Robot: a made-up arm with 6 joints.
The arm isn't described. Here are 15 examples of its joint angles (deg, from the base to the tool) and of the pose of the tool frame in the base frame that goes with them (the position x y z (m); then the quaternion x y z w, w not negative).
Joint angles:
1: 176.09 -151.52 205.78 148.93 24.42 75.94
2: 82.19 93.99 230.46 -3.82 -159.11 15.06
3: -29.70 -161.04 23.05 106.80 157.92 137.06
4: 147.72 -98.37 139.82 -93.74 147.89 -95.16
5: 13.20 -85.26 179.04 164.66 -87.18 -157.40
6: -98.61 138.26 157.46 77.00 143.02 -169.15
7: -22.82 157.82 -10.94 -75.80 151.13 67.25
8: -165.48 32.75 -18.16 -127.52 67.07 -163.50
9: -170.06 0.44 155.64 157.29 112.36 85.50
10: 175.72 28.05 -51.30 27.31 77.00 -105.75
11: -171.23 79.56 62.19 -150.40 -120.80 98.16
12: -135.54 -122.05 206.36 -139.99 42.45 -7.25
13: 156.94 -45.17 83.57 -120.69 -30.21 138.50
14: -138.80 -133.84 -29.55 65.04 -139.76 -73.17
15: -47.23 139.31 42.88 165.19 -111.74 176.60
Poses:
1: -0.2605 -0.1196 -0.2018 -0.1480 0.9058 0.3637 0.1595
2: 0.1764 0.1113 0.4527 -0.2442 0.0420 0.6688 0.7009
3: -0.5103 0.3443 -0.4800 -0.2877 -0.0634 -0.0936 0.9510
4: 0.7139 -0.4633 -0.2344 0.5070 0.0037 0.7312 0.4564
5: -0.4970 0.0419 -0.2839 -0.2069 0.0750 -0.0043 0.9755
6: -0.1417 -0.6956 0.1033 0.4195 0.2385 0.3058 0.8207
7: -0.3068 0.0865 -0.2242 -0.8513 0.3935 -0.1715 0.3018
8: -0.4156 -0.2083 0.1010 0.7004 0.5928 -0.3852 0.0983
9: 0.4704 -0.0674 0.7653 -0.0881 -0.5876 -0.6857 0.4204
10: -0.3694 0.1702 0.1164 0.1683 -0.7522 -0.6291 0.1002
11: -0.8594 -0.2733 0.0207 -0.3912 -0.3544 -0.4591 0.7146
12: 0.1217 -0.0523 -0.4333 -0.2284 0.7388 0.4836 0.4101
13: 0.4490 -0.2799 0.9391 0.8639 -0.4270 0.2480 0.0995
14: 0.4047 0.4441 0.2483 -0.1877 0.6854 0.6272 0.3188
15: 0.3137 -0.1113 -0.6797 -0.0564 -0.1235 -0.5048 0.8525
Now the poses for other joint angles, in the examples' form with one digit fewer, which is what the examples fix.
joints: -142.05 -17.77 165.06 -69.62 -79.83 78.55
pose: 0.457 0.427 0.727 0.927 -0.332 0.173 0.020
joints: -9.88 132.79 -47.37 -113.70 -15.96 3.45
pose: -0.114 0.085 -0.020 -0.166 -0.554 0.803 0.143
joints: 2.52 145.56 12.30 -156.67 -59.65 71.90
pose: -0.110 0.142 -0.537 0.637 0.521 -0.347 0.450
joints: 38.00 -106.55 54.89 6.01 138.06 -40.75
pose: -0.615 -0.683 0.153 0.175 0.563 0.101 0.802
